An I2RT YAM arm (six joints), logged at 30 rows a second.
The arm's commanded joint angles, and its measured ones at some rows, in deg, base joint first. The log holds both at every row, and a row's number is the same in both.
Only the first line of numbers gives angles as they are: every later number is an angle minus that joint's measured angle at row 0.
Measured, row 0:
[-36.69 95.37 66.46 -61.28 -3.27 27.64]
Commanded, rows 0 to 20:
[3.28 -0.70 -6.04 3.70 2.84 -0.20]
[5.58 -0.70 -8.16 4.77 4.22 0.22]
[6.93 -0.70 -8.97 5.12 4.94 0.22]
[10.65 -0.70 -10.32 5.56 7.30 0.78]
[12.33 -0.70 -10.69 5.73 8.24 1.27]
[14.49 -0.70 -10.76 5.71 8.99 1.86]
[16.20 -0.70 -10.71 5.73 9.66 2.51]
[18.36 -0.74 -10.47 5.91 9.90 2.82]
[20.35 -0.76 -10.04 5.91 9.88 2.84]
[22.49 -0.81 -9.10 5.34 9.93 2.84]
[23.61 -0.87 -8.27 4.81 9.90 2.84]
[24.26 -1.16 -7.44 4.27 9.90 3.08]
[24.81 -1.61 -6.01 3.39 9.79 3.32]
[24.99 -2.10 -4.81 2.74 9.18 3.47]
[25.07 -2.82 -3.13 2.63 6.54 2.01]
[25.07 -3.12 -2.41 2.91 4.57 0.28]
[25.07 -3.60 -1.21 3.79 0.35 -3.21]
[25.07 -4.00 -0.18 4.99 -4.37 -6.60]
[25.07 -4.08 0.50 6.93 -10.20 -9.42]
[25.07 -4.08 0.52 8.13 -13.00 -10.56]
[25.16 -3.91 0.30 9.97 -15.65 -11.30]
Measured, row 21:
[24.83 -2.36 -1.32 7.41 -2.73 -4.46]
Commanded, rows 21 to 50:
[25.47 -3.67 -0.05 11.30 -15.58 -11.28]
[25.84 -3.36 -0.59 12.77 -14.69 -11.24]
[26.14 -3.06 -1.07 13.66 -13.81 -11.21]
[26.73 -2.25 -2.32 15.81 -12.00 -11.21]
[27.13 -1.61 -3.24 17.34 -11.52 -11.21]
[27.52 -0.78 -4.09 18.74 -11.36 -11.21]
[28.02 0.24 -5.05 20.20 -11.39 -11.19]
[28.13 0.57 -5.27 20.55 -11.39 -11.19]
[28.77 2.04 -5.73 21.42 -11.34 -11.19]
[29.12 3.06 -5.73 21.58 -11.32 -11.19]
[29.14 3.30 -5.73 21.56 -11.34 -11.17]
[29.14 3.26 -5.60 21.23 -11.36 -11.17]
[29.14 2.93 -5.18 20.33 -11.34 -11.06]
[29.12 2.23 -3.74 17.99 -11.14 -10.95]
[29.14 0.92 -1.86 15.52 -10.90 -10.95]
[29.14 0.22 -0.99 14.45 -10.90 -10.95]
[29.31 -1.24 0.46 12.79 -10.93 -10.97]
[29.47 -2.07 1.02 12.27 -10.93 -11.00]
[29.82 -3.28 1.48 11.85 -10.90 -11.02]
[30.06 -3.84 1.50 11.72 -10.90 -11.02]
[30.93 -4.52 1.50 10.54 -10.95 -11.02]
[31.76 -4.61 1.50 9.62 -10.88 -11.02]
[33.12 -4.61 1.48 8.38 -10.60 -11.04]
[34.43 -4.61 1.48 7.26 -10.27 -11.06]
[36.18 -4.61 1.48 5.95 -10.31 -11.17]
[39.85 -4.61 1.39 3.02 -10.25 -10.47]
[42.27 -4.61 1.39 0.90 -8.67 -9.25]
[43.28 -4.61 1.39 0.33 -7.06 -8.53]
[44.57 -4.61 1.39 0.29 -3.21 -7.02]
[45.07 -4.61 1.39 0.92 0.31 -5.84]
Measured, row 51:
[42.14 -4.08 0.65 0.20 -8.24 -9.53]
